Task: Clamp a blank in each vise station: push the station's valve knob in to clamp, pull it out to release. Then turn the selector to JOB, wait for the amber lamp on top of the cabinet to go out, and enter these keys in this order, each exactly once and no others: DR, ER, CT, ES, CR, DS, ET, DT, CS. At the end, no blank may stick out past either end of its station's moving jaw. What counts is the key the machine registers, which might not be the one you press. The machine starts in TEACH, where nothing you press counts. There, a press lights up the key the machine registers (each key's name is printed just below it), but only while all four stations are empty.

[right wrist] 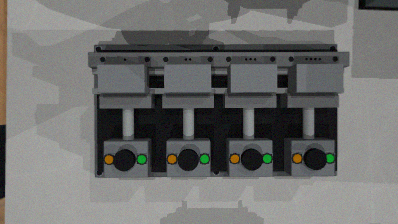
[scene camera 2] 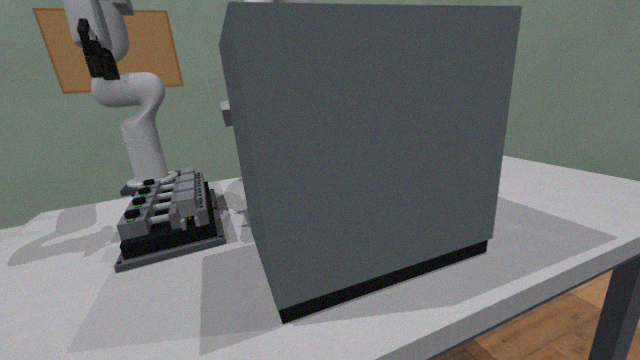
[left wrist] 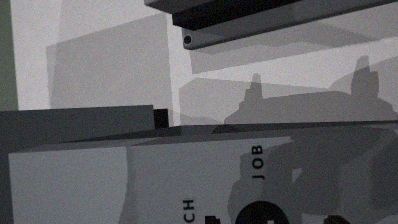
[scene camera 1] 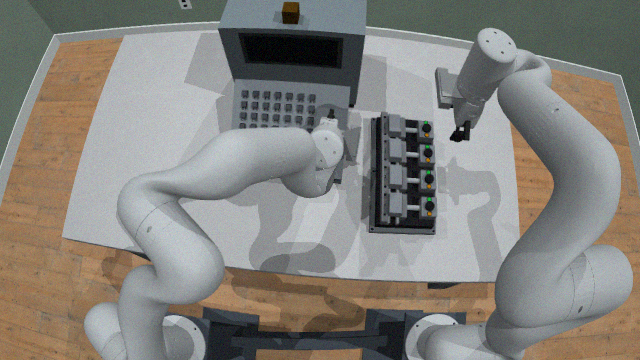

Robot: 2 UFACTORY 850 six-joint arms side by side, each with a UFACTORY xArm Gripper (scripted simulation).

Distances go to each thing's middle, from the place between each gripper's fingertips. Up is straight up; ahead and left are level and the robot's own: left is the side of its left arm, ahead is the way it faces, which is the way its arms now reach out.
Now: left hand 60 mm short of the key panel [left wrist: 313, 165], 110 mm to the right of it and 70 mm above it.
My right hand [scene camera 2: 107, 78] is 130 mm short of the key panel, 410 mm to the right of it and 300 mm above it.
